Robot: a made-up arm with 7 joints. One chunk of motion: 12 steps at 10 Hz.
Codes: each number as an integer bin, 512 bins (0 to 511) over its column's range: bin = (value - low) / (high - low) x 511, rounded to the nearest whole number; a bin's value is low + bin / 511 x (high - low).
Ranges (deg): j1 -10..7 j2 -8..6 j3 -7..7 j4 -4..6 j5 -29..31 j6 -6..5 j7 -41..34
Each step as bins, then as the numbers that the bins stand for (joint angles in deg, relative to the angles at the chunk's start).
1 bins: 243 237 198 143 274 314 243
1 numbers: -1.92 -1.51 -1.58 -1.20 3.17 0.76 -5.33
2 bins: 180 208 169 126 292 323 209
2 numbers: -4.01 -2.30 -2.37 -1.53 5.29 0.95 -10.32
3 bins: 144 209 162 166 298 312 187
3 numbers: -5.21 -2.27 -2.56 -0.75 5.99 0.72 -13.55
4 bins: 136 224 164 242 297 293 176
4 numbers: -5.48 -1.86 -2.51 0.74 5.87 0.31 -15.17
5 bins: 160 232 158 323 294 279 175
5 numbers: -4.68 -1.64 -2.67 2.32 5.52 0.01 -15.32
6 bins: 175 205 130 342 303 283 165
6 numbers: -4.18 -2.38 -3.44 2.69 6.58 0.09 -16.78
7 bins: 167 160 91 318 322 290 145
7 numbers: -4.44 -3.62 -4.51 2.22 8.81 0.24 -19.72
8 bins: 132 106 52 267 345 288 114
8 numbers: -5.61 -5.10 -5.58 1.23 11.51 0.20 -24.27
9 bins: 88 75 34 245 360 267 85
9 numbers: -7.07 -5.95 -6.07 0.79 13.27 -0.25 -28.52
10 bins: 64 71 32 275 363 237 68
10 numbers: -7.87 -6.05 -6.12 1.38 13.62 -0.90 -31.02
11 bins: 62 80 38 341 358 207 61
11 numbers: -7.94 -5.81 -5.96 2.67 13.04 -1.54 -32.05
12 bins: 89 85 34 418 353 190 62
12 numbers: -7.04 -5.67 -6.07 4.18 12.45 -1.91 -31.90
